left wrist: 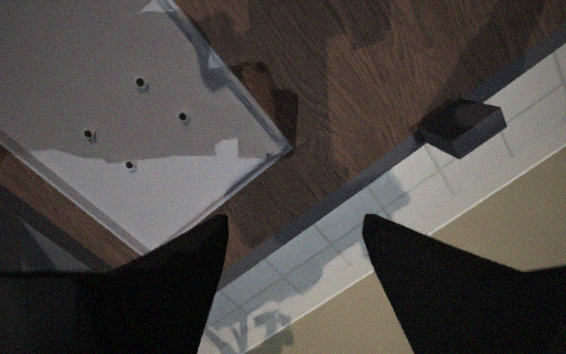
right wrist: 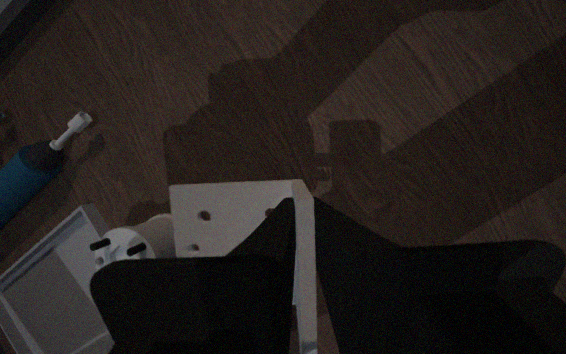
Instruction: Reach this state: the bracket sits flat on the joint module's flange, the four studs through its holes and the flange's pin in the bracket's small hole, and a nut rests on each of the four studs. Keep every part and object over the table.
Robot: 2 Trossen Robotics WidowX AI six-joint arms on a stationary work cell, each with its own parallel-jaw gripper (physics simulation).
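Places are measured from the left arm's base along level axes (x ahead, y left, z up), in centimetres.
Pixels of known places: left gripper, between the fingertips: [left wrist: 296, 224]; right gripper, between the fingertips: [right wrist: 299, 206].
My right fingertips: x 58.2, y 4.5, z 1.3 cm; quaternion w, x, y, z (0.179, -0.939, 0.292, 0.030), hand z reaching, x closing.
Note:
Behind a point stands the place of what it marks.
Four small nuts [left wrist: 141, 83] @(x 28.5, y -11.0, z -10.1 cm) [left wrist: 183, 118] @(x 29.1, y -15.8, z -10.1 cm) [left wrist: 89, 135] @(x 20.7, y -10.9, z -10.1 cm) [left wrist: 130, 166] @(x 21.2, y -15.7, z -10.1 cm) stand apart in a pale tray [left wrist: 165, 200] @(x 20.5, y -20.8, z -10.6 cm) in the left wrist view. My left gripper [left wrist: 296, 224] @(x 35.1, y -23.3, z 7.4 cm) is open and empty, to the lower right of the tray in that view. My right gripper [right wrist: 299, 206] @(x 58.2, y 4.5, z 1.3 cm) is shut on the white angled bracket [right wrist: 235, 215] @(x 54.9, y 5.8, z 0.2 cm); one wall is between the fingers and the plate with holes faces the camera. The joint module's white round flange [right wrist: 117, 235], with two dark studs [right wrist: 100, 244] @(x 41.7, y 10.4, z -4.1 cm) [right wrist: 136, 249] @(x 44.5, y 8.3, z -4.0 cm) showing, is beside the bracket, partly hidden by it and a finger.
A blue-handled driver [right wrist: 20, 172] @(x 34.3, y 22.8, z -7.1 cm) with a white socket tip lies at the left in the right wrist view. Below it is a light grey tray [right wrist: 45, 300] @(x 22.1, y 11.2, z -10.6 cm), close to the flange. A dark block [left wrist: 462, 127] @(x 49.2, y -33.1, z -6.1 cm) sits at the table's edge in the left wrist view.

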